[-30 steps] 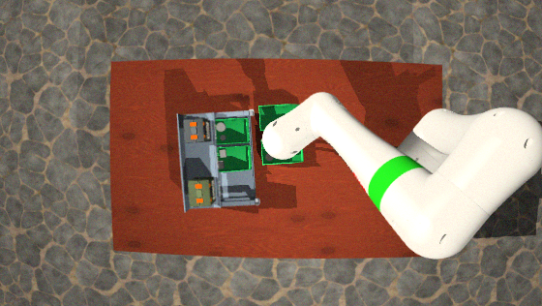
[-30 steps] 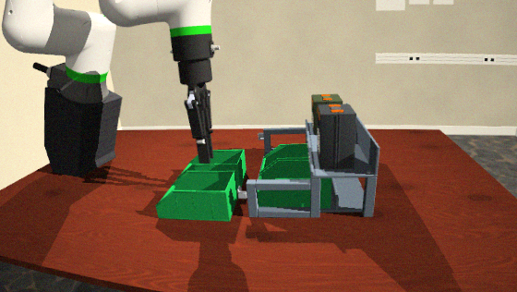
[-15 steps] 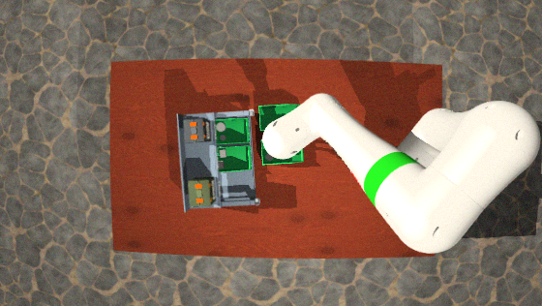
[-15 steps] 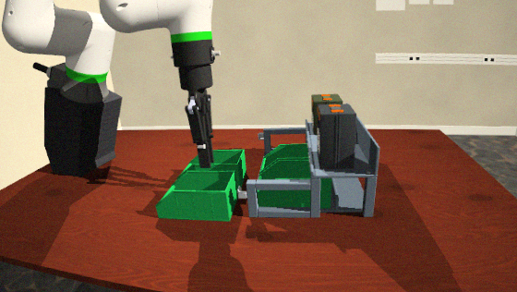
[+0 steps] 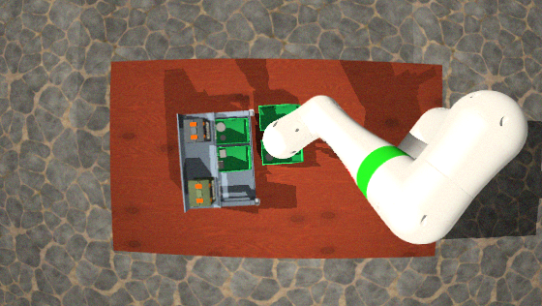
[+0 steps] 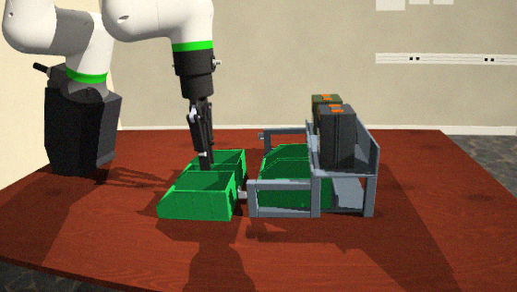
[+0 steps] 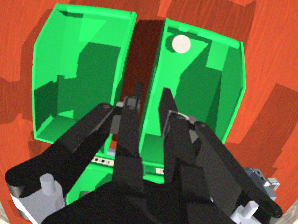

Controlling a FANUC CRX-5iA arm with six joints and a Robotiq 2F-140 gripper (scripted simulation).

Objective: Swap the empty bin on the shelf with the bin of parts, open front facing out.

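The grey shelf lies 250 mm ahead of my hand, 60 mm to the left of it and 20 mm below it.
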